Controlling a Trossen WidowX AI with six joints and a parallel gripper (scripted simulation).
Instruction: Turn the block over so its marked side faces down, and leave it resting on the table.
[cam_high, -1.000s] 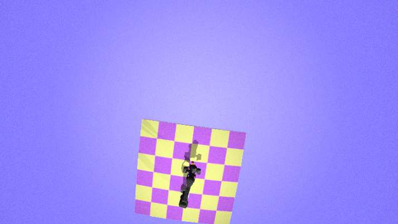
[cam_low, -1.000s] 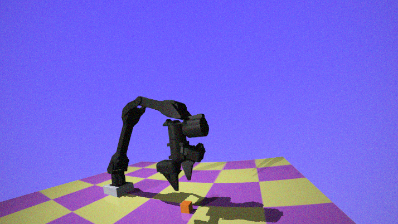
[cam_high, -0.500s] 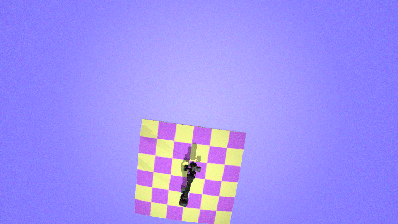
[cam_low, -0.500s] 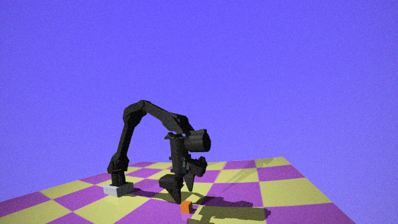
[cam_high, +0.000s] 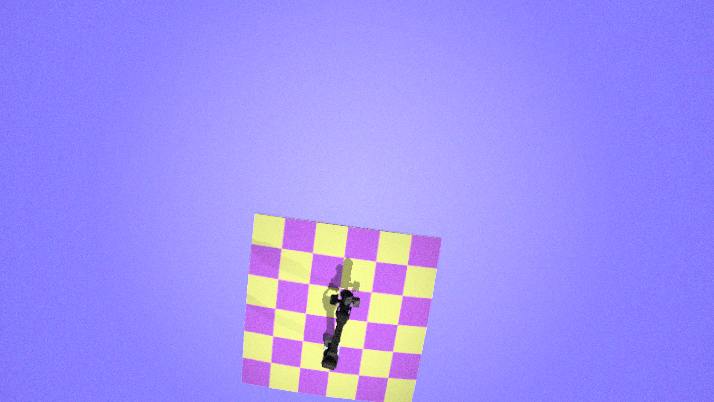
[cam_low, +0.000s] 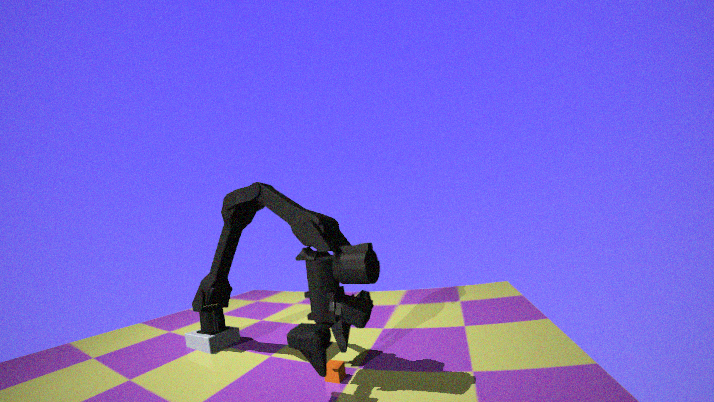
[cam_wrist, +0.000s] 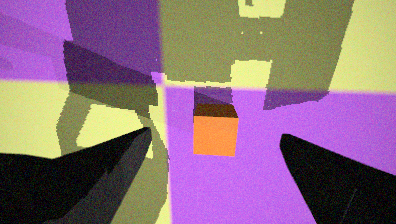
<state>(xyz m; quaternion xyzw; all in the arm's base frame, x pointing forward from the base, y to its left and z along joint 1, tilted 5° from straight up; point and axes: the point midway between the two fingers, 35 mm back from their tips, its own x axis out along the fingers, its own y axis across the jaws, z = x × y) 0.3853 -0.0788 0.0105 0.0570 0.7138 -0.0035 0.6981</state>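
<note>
My gripper tip is now 20 mm above the block and 10 mm past it.
</note>
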